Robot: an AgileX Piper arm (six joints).
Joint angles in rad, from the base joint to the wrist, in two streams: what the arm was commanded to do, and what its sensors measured. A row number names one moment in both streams.
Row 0, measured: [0.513 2.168 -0.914 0.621 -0.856 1.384]
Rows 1 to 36, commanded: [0.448 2.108 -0.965 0.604 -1.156 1.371]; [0.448 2.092 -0.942 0.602 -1.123 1.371]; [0.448 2.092 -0.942 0.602 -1.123 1.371]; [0.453 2.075 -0.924 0.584 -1.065 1.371]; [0.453 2.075 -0.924 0.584 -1.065 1.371]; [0.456 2.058 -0.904 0.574 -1.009 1.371]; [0.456 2.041 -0.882 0.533 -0.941 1.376]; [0.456 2.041 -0.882 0.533 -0.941 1.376]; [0.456 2.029 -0.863 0.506 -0.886 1.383]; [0.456 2.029 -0.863 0.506 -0.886 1.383]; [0.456 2.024 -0.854 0.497 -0.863 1.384]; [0.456 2.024 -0.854 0.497 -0.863 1.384]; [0.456 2.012 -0.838 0.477 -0.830 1.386]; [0.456 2.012 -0.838 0.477 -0.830 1.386]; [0.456 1.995 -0.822 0.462 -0.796 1.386]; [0.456 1.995 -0.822 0.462 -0.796 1.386]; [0.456 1.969 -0.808 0.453 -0.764 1.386]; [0.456 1.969 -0.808 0.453 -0.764 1.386]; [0.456 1.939 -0.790 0.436 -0.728 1.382]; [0.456 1.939 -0.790 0.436 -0.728 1.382]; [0.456 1.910 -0.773 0.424 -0.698 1.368]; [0.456 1.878 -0.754 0.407 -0.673 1.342]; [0.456 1.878 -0.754 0.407 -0.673 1.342]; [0.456 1.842 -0.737 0.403 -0.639 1.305]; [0.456 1.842 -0.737 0.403 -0.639 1.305]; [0.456 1.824 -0.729 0.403 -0.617 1.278]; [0.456 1.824 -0.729 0.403 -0.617 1.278]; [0.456 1.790 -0.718 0.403 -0.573 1.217]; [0.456 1.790 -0.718 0.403 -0.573 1.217]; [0.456 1.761 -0.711 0.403 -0.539 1.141]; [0.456 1.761 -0.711 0.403 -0.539 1.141]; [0.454 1.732 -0.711 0.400 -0.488 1.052]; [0.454 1.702 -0.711 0.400 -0.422 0.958]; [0.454 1.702 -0.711 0.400 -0.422 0.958]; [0.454 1.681 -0.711 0.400 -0.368 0.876]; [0.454 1.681 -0.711 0.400 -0.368 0.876]
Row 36, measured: [0.463 1.722 -0.712 0.415 -0.449 1.013]
